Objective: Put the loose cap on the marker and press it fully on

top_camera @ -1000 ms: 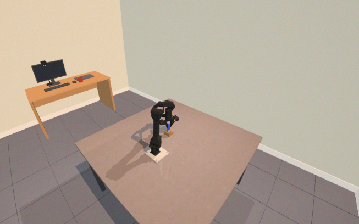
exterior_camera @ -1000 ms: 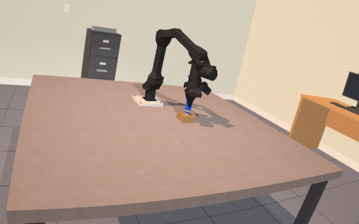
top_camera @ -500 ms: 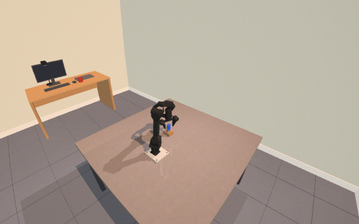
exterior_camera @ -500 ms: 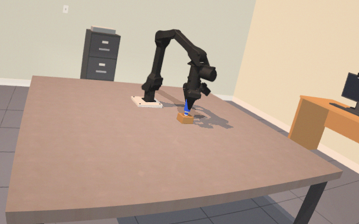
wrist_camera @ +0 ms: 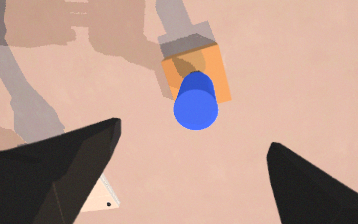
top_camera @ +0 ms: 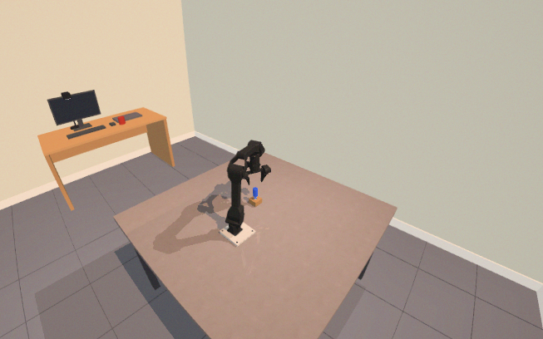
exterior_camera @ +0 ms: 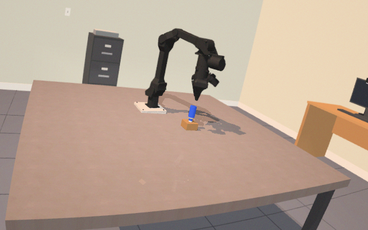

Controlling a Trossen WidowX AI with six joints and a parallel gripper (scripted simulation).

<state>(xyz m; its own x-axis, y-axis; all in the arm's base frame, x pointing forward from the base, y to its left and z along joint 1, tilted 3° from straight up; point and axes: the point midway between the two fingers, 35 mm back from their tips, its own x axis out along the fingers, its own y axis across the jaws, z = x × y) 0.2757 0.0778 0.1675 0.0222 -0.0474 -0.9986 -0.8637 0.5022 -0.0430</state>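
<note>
Right now the blue cap is 7 cm below my gripper tip. Also, from my gripper tip: holder block: 13 cm below.
</note>
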